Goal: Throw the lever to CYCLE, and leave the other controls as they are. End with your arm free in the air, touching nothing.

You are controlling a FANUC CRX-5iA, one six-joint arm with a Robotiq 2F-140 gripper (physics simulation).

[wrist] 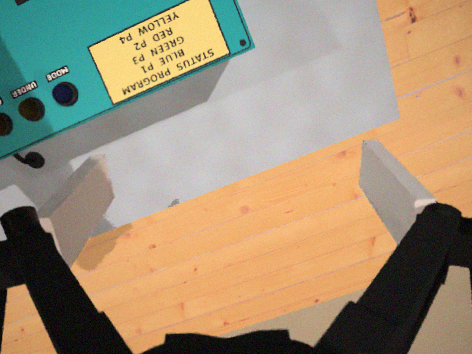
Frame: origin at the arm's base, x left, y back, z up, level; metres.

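Where they show: gripper, between the fingertips: (233, 169).
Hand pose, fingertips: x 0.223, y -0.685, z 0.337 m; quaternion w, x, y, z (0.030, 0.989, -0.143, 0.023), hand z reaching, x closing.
Things, the pixels of their top centre, and the offset from my fingertips. "spot": a spot on its surface instead. Level surfaces: height alone.
- teal control box, a spot on its surface: (75, 30) spot: dy +0.097, dx -0.149, dz -0.285 m
- dark blue round part, a spot on its surface: (65, 94) spot: dy +0.040, dx -0.182, dz -0.247 m
- short curved stem, a spot on its surface: (34, 160) spot: dy -0.059, dx -0.366, dz -0.399 m
- yellow card, centre of its top: (156, 51) dy +0.045, dx -0.064, dz -0.253 m
- grey mat, height of its surface: dz -0.405 m
A teal control box (75, 30) fills the upper left, its lettering upside down in this view. A dark blue round part (65, 94) sits by the MODE label, and a dark brownish one (31, 109) by the UNDER label. A black knob on a short curved stem (34, 160) sticks out past the box's near edge; I cannot tell whether it is the lever. No CYCLE label shows. My gripper (233, 169) is wide open with nothing between its fingers. Its left finger appears just right of and below the black knob; the right finger is over the wood, away from the box.
A yellow card (160, 50) on the box lists status colours and programs. The box stands on a grey mat (300, 105) lying on a wooden table (240, 250). A beige floor (280, 325) shows beyond the table edge at the bottom. Shadows fall on the mat.
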